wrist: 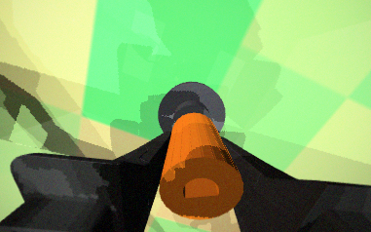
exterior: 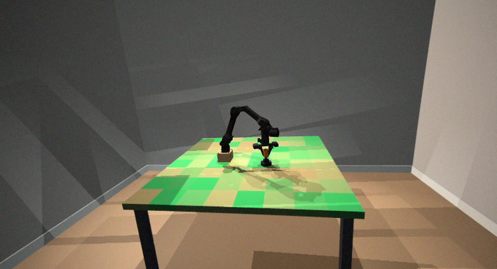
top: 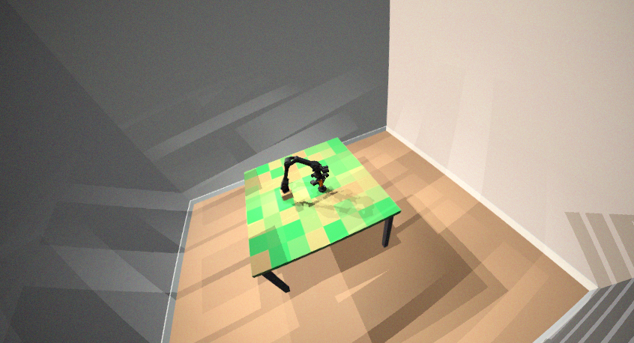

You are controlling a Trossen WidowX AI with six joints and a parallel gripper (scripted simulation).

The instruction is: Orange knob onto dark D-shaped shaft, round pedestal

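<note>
Right now my gripper tip is 20 mm below the orange knob. Also, from my gripper tip: round pedestal: 40 mm below.
</note>
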